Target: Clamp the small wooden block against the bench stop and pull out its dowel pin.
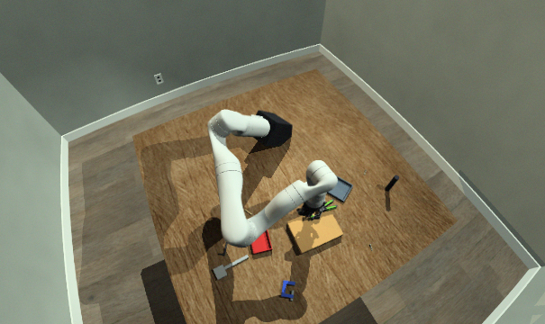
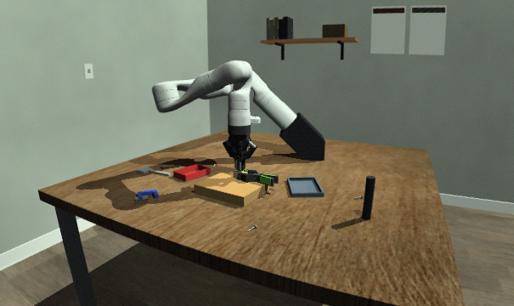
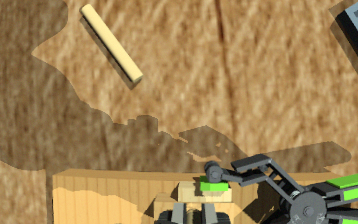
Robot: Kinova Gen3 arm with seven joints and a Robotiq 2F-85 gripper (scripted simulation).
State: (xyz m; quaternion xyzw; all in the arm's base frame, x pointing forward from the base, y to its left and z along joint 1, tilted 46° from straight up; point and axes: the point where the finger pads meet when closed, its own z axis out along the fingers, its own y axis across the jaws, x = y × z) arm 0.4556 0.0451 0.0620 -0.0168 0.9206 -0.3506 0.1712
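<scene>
My hand is 2 cm above the dowel pin. The rest, counted from my hand: thin pale stick (12 cm behind, 7 cm below, 5 cm to the right); small wooden block (4 cm below); tan bench board (6 cm ahead, 5 cm below).
</scene>
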